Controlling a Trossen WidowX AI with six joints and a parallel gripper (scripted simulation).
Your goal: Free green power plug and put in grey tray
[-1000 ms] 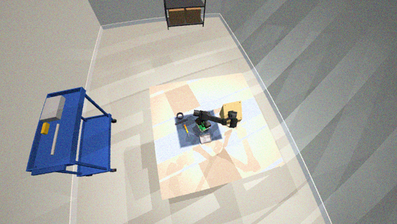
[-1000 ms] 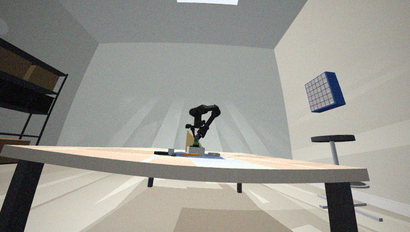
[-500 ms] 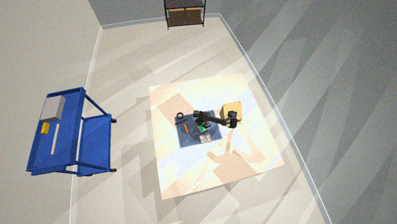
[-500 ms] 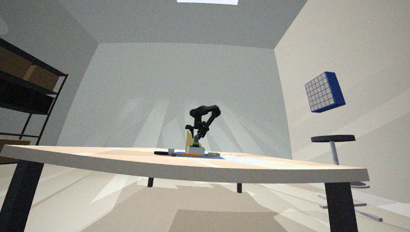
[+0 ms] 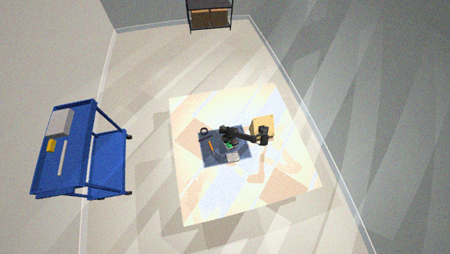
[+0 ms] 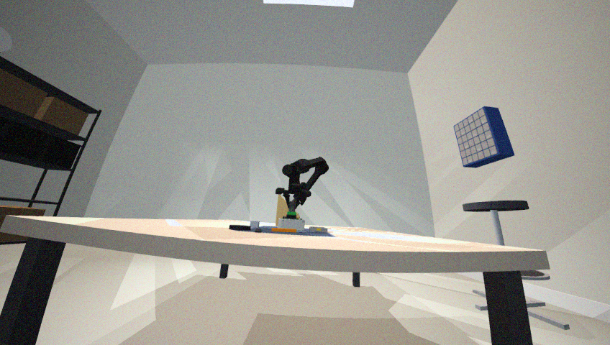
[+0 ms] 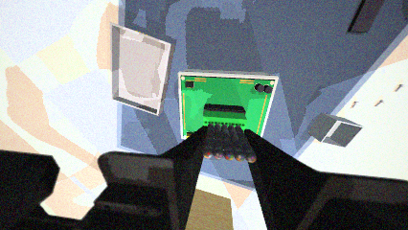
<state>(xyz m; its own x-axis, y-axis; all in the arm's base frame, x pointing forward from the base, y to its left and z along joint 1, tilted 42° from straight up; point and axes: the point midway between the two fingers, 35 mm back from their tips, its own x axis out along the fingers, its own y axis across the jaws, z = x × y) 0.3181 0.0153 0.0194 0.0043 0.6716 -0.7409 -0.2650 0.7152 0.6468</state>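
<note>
My gripper tip is now 2 cm above the green power plug. Also, from my gripper tip: blue mat 5 cm ahead, 10 cm below; then dark bar 21 cm ahead, 11 cm to the right, 10 cm below.
</note>
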